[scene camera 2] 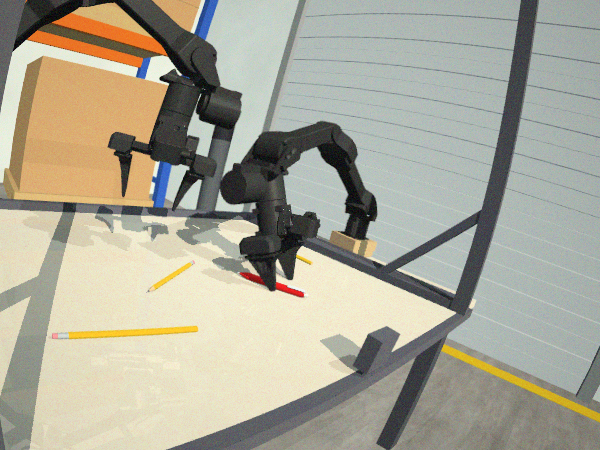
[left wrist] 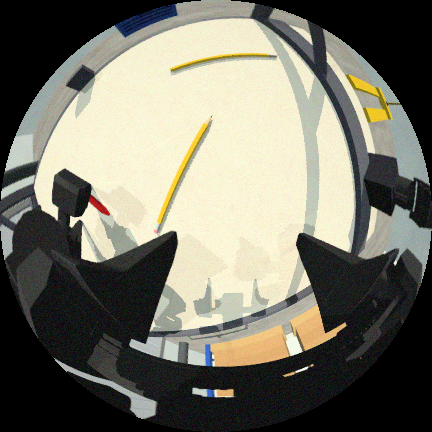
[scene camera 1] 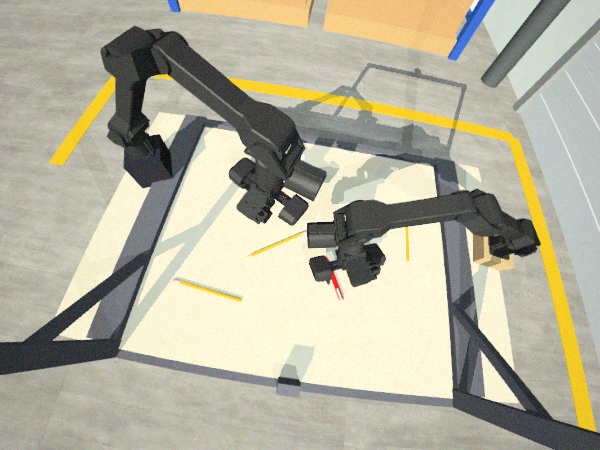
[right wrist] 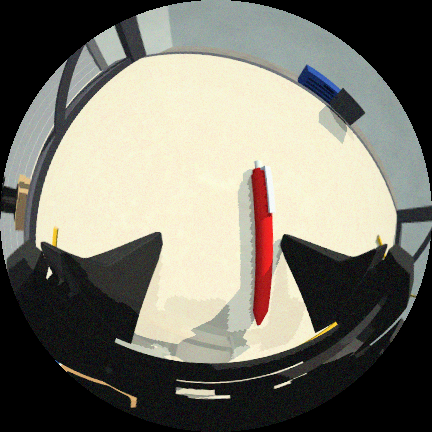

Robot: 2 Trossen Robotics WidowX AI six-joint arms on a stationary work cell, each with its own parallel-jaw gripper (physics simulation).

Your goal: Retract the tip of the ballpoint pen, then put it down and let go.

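Places are measured from the left arm's base along level axes (x ahead, y left, z up), in millimetres.
Where they show: left gripper, fingertip midpoint: (scene camera 2: pixel 147 203) (left wrist: pixel 240 238); right gripper, fingertip midpoint: (scene camera 2: pixel 282 285) (scene camera 1: pixel 343 279) (right wrist: pixel 224 240); left arm's base at its link origin: (left wrist: pixel 395 187) (scene camera 1: pixel 142 150); right arm's base at its link origin: (scene camera 2: pixel 354 236) (scene camera 1: pixel 498 247).
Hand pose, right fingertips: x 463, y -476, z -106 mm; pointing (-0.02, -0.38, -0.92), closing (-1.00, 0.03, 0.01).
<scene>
Things, the pixels of their centre, and the offset from my right fingertips. Level surfaces: height alone.
- red ballpoint pen at the middle of its body: (right wrist: pixel 265 255) (scene camera 2: pixel 272 283) (left wrist: pixel 86 195) (scene camera 1: pixel 333 278) dx -28, dy +11, dz +7 mm
- pale table top at its surface level: dz -1 mm
- yellow pencil at the middle of its body: (scene camera 2: pixel 129 333) (left wrist: pixel 227 55) (scene camera 1: pixel 206 290) dx -360, dy +69, dz +3 mm
- third pencil at the middle of its body: (scene camera 2: pixel 283 250) (scene camera 1: pixel 407 231) dx +245, dy +83, dz +3 mm
- dark block at the middle of its body: (scene camera 2: pixel 377 349) (right wrist: pixel 347 106) (scene camera 1: pixel 288 386) dx -214, dy -198, dz +30 mm
A red ballpoint pen (scene camera 1: pixel 336 284) (scene camera 2: pixel 290 288) (left wrist: pixel 99 205) (right wrist: pixel 263 240) with a white clip lies on the pale table top (scene camera 1: pixel 240 345) (scene camera 2: pixel 250 360). In the right wrist view its white button points up the picture and its pointed red nose points down; no separate writing point can be made out there. My right gripper (scene camera 2: pixel 281 283) (right wrist: pixel 224 240) is open and empty, low over the pen, which lies nearer the right-hand finger in its wrist view. My left gripper (scene camera 2: pixel 149 202) (left wrist: pixel 240 238) is open and empty, higher above the table toward the back.
One yellow pencil (scene camera 1: pixel 210 290) (scene camera 2: pixel 130 332) (left wrist: pixel 225 56) lies at the left, another pencil (scene camera 1: pixel 277 244) (scene camera 2: pixel 172 276) (left wrist: pixel 182 175) between it and the pen. A third pencil (scene camera 1: pixel 407 245) (scene camera 2: pixel 304 260) lies beyond the right gripper. A dark block (scene camera 1: pixel 288 387) (scene camera 2: pixel 376 350) stands at the front edge.
</scene>
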